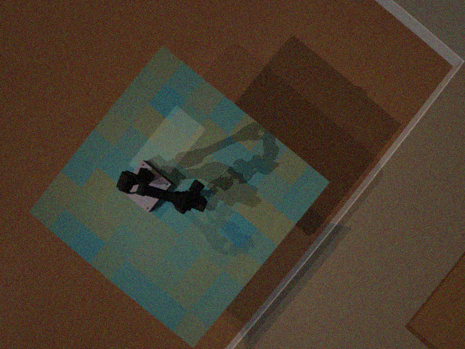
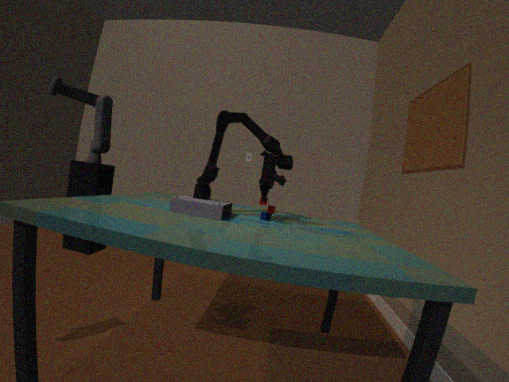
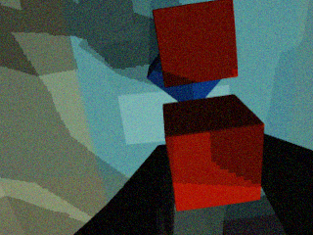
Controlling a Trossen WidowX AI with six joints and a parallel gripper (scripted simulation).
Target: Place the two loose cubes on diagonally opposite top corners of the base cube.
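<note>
Right now my gripper tip is 40 mm short of the red cube and 30 mm above it. From my gripper tip the other things lie so: blue cube (20 mm ahead, 70 mm below).
</note>
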